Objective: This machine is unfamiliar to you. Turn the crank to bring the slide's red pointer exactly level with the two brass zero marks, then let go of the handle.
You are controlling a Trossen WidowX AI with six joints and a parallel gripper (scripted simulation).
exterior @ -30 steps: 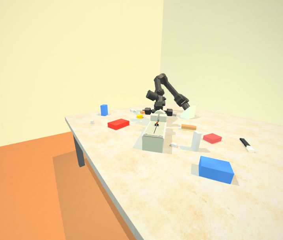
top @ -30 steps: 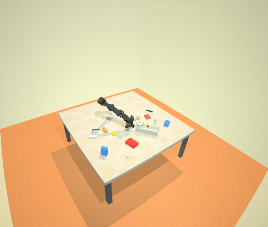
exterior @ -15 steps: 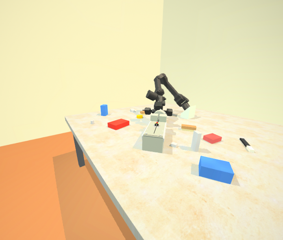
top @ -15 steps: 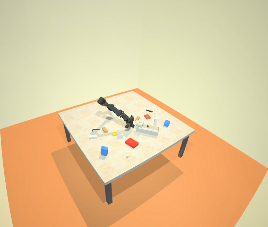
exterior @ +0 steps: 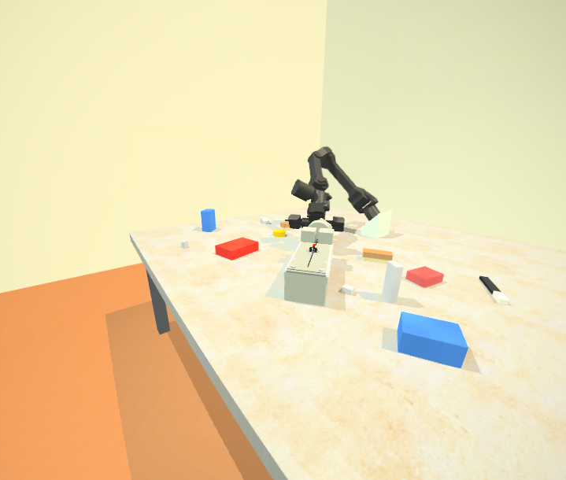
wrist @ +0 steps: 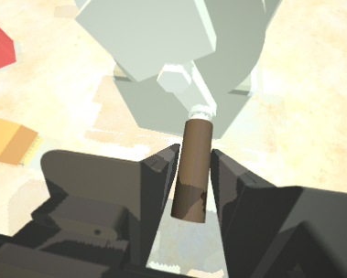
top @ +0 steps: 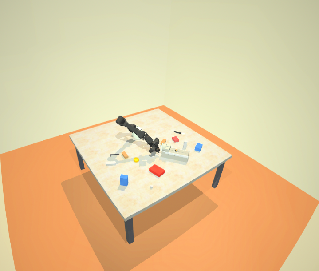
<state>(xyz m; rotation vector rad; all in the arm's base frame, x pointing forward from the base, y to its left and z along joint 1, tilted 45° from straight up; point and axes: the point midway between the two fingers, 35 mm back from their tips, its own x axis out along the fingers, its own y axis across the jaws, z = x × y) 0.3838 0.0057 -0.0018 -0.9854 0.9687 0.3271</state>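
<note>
Right now the crank is 10 mm behind my gripper tip, 10 mm to the left of it and 40 mm above it. From my gripper tip the other things lie so: brown crank handle: 20 mm behind, 10 mm to the right, 30 mm above; red pointer: 110 mm ahead, 110 mm to the left, 50 mm above; yellow disc: 40 mm behind, 240 mm to the right, 30 mm below.
</note>
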